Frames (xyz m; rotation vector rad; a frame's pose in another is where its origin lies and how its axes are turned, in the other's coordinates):
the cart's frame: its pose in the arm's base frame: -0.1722 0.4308 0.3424 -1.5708 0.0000 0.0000
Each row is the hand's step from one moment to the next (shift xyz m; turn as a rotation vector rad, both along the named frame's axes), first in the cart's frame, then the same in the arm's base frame.
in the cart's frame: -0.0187 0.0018 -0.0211 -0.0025 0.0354 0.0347
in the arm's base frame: -0.0187 -0.0211 -0.0018 -0.0025 0.0347 -0.0354
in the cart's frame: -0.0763 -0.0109 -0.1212 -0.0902 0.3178 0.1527
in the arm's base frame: -0.0763 -0.1212 0.0109 -0.0902 0.1527 -0.3178
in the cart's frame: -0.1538 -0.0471 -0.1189 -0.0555 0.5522 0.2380
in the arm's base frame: -0.1538 -0.1189 0.0471 -0.0555 0.2380 -0.5522
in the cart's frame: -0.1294 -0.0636 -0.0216 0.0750 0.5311 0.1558
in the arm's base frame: -0.1294 -0.0216 0.0636 0.0750 0.1558 -0.5311
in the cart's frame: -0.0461 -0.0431 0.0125 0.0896 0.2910 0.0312
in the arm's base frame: -0.0461 0.0125 0.0431 0.0896 0.0312 -0.2910
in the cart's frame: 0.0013 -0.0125 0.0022 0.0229 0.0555 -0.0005
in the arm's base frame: 0.0013 0.0022 0.0125 0.0229 -0.0005 -0.0555
